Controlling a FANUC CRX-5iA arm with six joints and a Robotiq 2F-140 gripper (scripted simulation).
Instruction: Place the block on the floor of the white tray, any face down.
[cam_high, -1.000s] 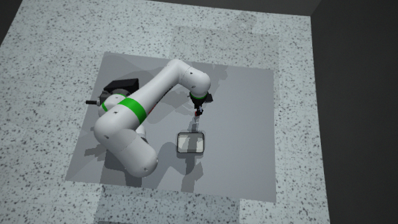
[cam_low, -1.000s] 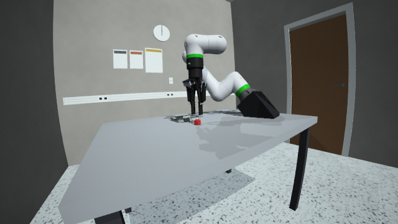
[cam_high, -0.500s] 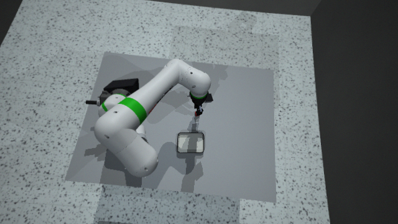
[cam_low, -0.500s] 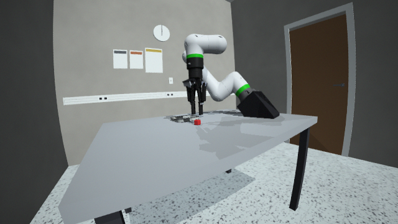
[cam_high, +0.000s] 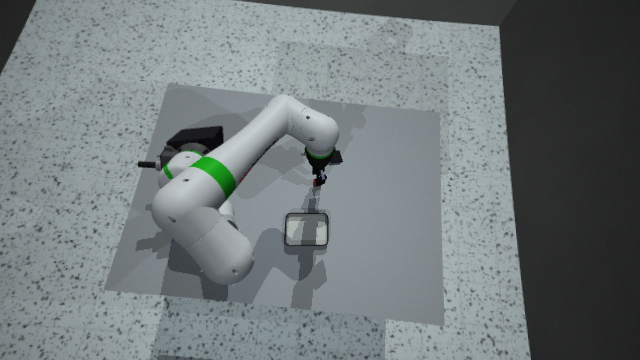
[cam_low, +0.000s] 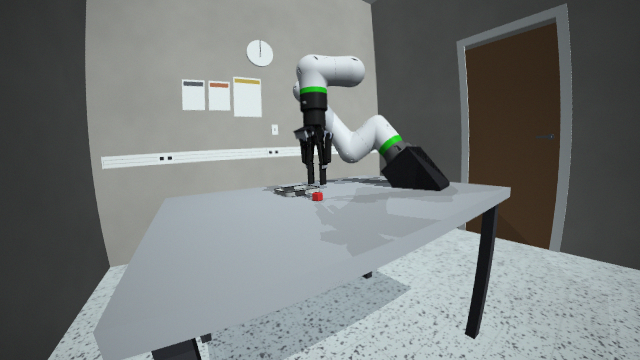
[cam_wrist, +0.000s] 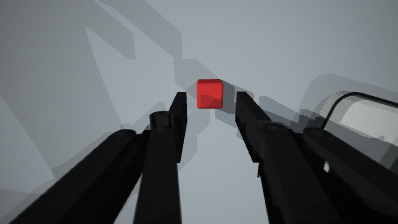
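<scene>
Now: hand 7 cm above the red block. From my hand the other things lie so: white tray (20 cm to the right, 8 cm below, 4 cm behind).
</scene>
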